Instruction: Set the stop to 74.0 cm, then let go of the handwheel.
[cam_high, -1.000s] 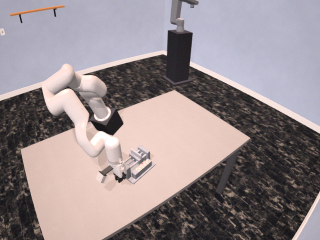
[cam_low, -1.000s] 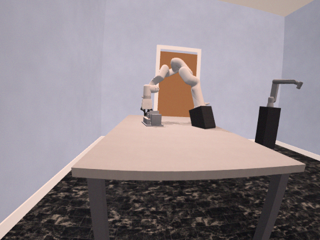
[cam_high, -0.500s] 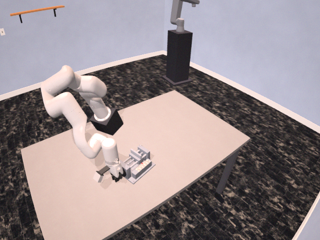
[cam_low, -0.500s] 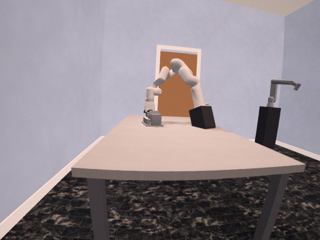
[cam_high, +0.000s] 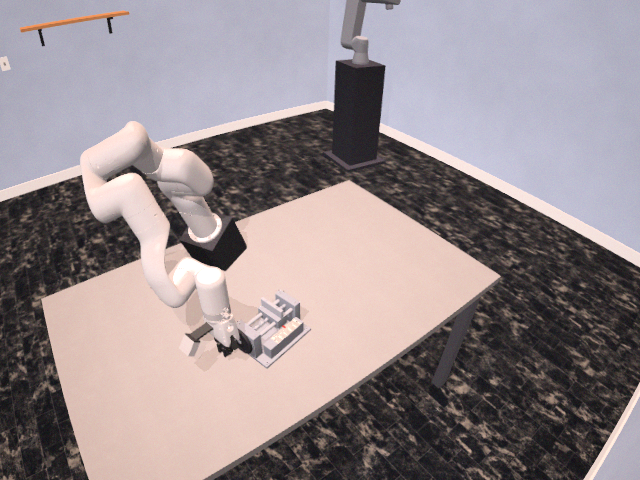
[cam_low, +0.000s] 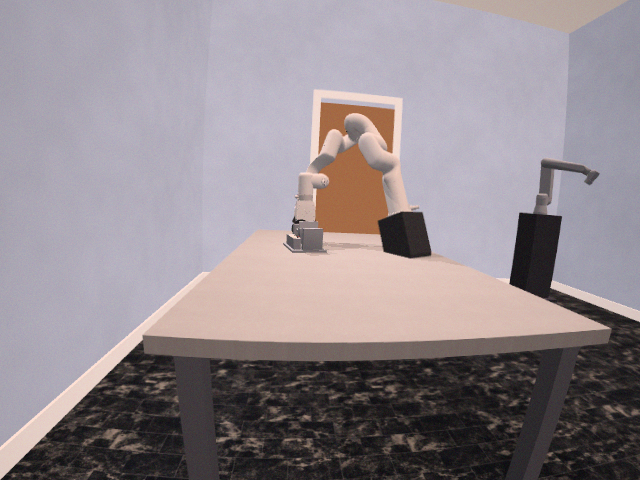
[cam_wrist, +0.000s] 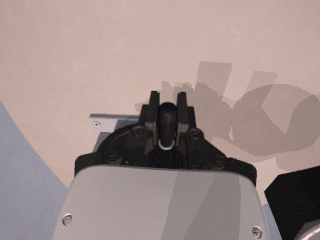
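The black handwheel is 2 cm to the left of my hand. Round my hand: handwheel knob 1 cm to the left; sliding stop block 2 cm behind, 18 cm to the left, 3 cm above.
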